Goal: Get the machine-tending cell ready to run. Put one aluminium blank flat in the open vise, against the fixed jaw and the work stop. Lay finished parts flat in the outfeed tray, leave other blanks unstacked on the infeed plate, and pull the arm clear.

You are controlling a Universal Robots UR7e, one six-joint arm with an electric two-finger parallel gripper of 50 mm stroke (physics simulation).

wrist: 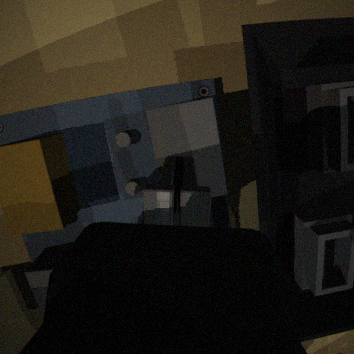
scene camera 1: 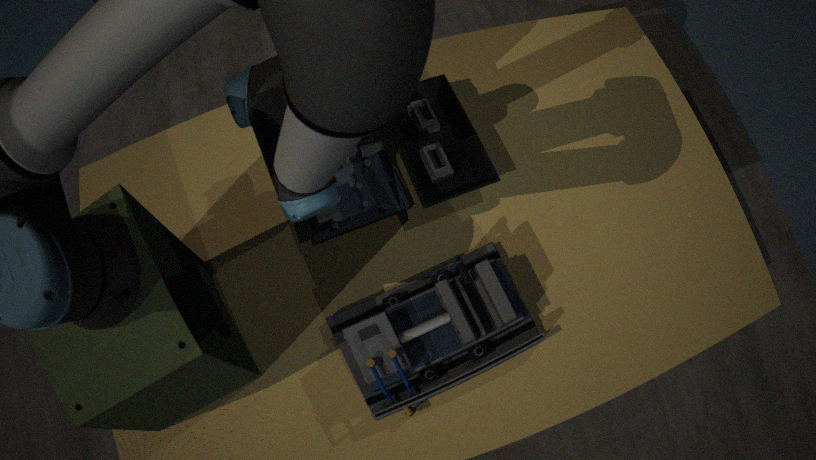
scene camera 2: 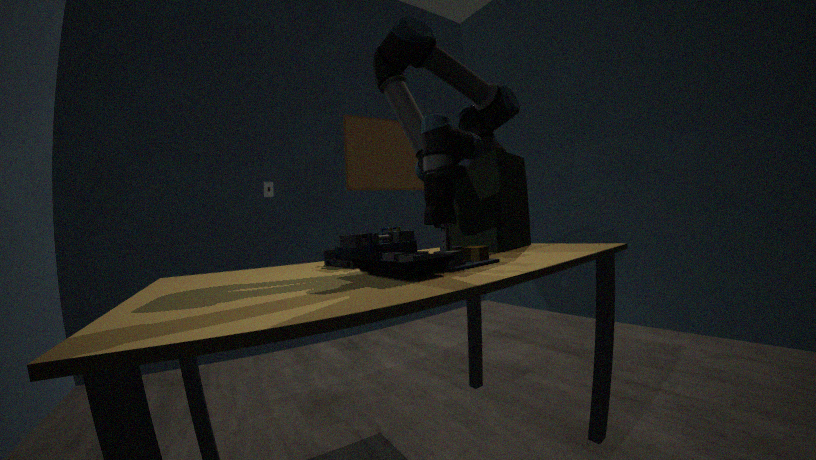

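Pixels of known places: gripper, between the fingertips: point(wrist: 178, 173) point(scene camera 1: 363, 139) point(scene camera 2: 446, 250); arm's base, origin of its link: point(scene camera 1: 94, 272) point(scene camera 2: 489, 162).
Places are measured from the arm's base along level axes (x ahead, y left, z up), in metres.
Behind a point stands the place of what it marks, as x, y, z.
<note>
The infeed plate point(scene camera 1: 384, 197) {0.432, 0.040, -0.321} point(wrist: 85, 114) {0.387, 0.192, -0.321} is blue and dim. A flat grey blank point(scene camera 1: 371, 150) {0.448, 0.123, -0.302} point(wrist: 186, 127) {0.453, 0.169, -0.285} lies near its corner, partly in shadow. My gripper point(scene camera 2: 444, 245) {0.442, 0.143, -0.285} point(wrist: 178, 173) {0.442, 0.143, -0.285} is shut and empty, low over the plate beside this blank; contact is unclear, and the arm hides it in scene camera 1. The black outfeed tray point(scene camera 1: 471, 174) {0.584, 0.010, -0.318} point(wrist: 256, 105) {0.497, 0.172, -0.287} holds two hollow grey finished parts, one part point(scene camera 1: 423, 115) {0.560, 0.144, -0.297} point(wrist: 344, 132) {0.548, 0.145, -0.283} and another part point(scene camera 1: 437, 162) {0.537, 0.047, -0.296} point(wrist: 307, 260) {0.521, 0.050, -0.296}, set apart. The vise point(scene camera 1: 365, 342) {0.297, -0.186, -0.234} point(scene camera 2: 377, 242) {0.434, -0.152, -0.263} shows no clear blank between its jaws.
An orange-yellow block point(scene camera 2: 475, 252) {0.365, 0.173, -0.298} point(wrist: 25, 185) {0.346, 0.159, -0.286} stands at the infeed plate's far end from the tray. Small round pegs stand on the plate. Two blue stalks with yellow tips point(scene camera 1: 402, 374) {0.323, -0.254, -0.220} rise at the vise. The green robot pedestal point(scene camera 1: 142, 342) {0.028, -0.106, -0.036} stands at the left.
</note>
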